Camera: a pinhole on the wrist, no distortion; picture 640 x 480 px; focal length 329.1 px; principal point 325.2 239.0 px. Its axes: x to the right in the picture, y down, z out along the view. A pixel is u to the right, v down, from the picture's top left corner.
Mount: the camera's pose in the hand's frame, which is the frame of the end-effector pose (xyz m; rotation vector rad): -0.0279 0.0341 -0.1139 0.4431 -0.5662 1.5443
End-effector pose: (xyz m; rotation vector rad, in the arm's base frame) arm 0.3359 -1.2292 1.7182 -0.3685 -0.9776 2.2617
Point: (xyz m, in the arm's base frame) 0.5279 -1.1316 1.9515
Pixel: 120 288
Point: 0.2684 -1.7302 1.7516
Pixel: outside the picture
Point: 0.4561 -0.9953 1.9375
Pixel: 24 129
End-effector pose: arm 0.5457 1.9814 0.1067 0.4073 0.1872 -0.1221
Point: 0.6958 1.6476 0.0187
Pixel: 159 20
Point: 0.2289 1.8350 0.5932
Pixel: 547 455
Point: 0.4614 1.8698 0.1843
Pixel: 374 297
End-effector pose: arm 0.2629 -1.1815 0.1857 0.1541 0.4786 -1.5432
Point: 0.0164 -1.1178 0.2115
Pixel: 49 279
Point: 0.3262 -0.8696 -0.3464
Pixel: behind the camera
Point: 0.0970 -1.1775 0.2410
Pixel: 195 211
